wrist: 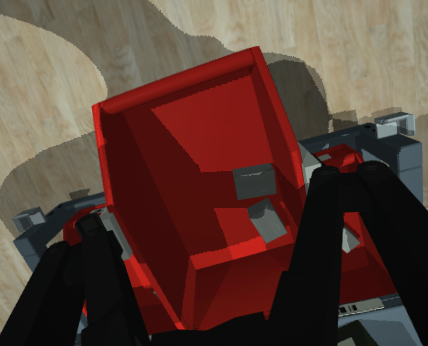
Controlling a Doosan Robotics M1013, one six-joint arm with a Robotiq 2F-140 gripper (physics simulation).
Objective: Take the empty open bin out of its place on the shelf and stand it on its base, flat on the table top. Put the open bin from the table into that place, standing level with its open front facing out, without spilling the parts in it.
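Frame: origin at the arm's base, x ahead, y left, z up, level; millimetres.
Seen in the pictures: gripper, fingertip midpoint: [209, 168].
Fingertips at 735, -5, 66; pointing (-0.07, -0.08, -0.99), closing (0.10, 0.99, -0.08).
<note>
Offsets run from my fingertips to a thing's top centre, as dx, dy, dz. "spot": to the spot under its first point. Level surfaces: height alone.
A red open bin {+18, +1, +66} [187, 170] fills the middle of the wrist view, turned a little in the picture. Two grey block-like parts {spot: +22, +28, +0} [255, 181] {spot: +58, +27, -3} [268, 220] lie inside it, close to the wall nearer the gripper. My gripper [209, 168] is shut on this bin, with one pad against each side wall. The bin covers part of the blue-grey shelf {spot: +64, +145, -16} [410, 172], and whether it touches the shelf cannot be told. The place on the shelf is hidden behind the bin and fingers. The empty bin cannot be made out in this view.
Another red bin {spot: +219, +115, -71} [370, 277] with a light grey part {+160, +98, -76} [350, 241] shows behind the right finger. More red bin surface {spot: +194, -164, -80} [157, 310] shows behind the left finger. Light metal brackets [396, 126] [30, 220] stand at the shelf's outer corners. A wood-patterned surface {dz -101} [240, 22] lies beyond, with dark shadows.
</note>
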